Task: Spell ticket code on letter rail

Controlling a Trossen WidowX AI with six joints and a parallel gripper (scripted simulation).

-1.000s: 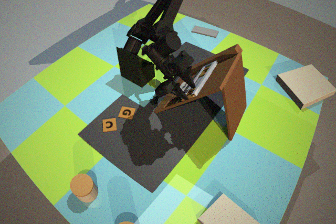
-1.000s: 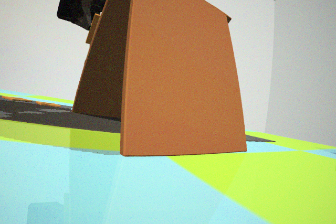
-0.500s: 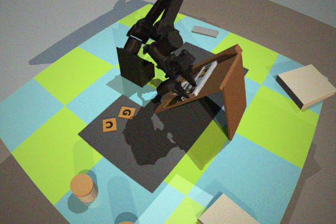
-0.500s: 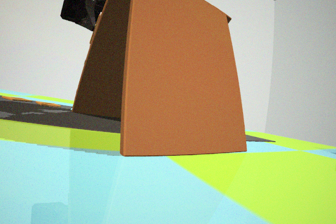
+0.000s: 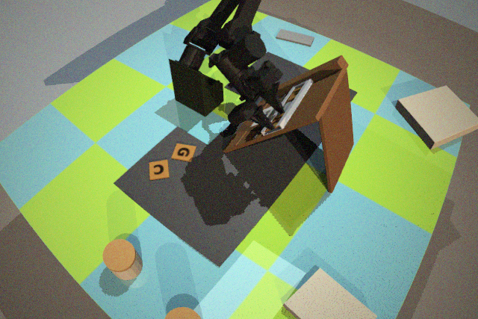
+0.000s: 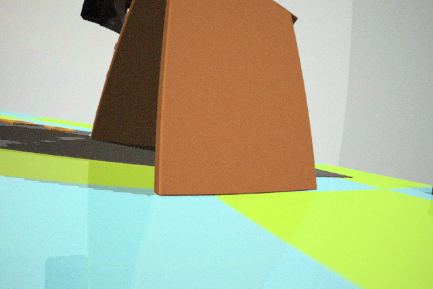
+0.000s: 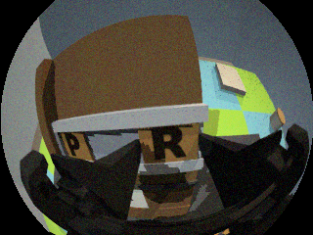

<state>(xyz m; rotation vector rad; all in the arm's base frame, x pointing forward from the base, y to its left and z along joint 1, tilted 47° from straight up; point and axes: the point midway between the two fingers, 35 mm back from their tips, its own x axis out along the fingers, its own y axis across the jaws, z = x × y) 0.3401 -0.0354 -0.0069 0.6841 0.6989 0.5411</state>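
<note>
Now: the white ticket 90 mm behind my gripper tip, 70 mm to the left of it and 80 mm below it. From my gripper tip the other things lie so: dark mat 160 mm behind, 40 mm to the left, 170 mm below; then grey slab 330 mm behind, 570 mm to the left, 160 mm below.
</note>
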